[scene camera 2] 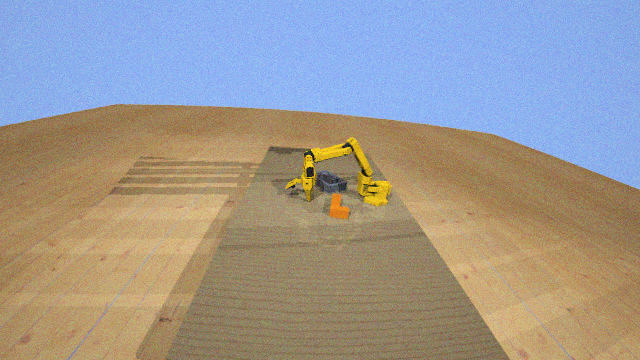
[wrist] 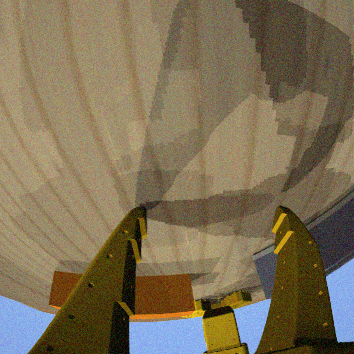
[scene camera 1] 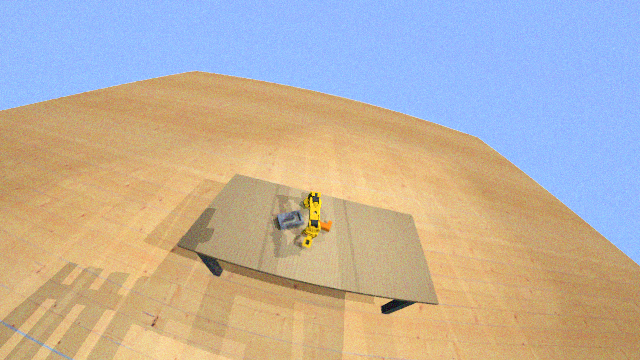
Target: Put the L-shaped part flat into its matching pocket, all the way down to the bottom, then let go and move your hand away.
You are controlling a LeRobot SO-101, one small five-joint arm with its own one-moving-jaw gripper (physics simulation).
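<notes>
The orange L-shaped part lies on the table beside the arm; one jaw covers some of it in the wrist view. The grey-blue pocket block stands on the arm's other side, with its recess facing up. My gripper points down at the table, off to the side of both. In the wrist view both jaws show with a wide gap between them, partly open and empty. In scene camera 1 the arm hides the jaw tips. The pocket's exact outline is too small to read.
The arm's yellow base stands near one long edge of the table. The upper arm and forearm arch above the table, between the part and the block in scene camera 1. Shadows fall around the block and gripper.
</notes>
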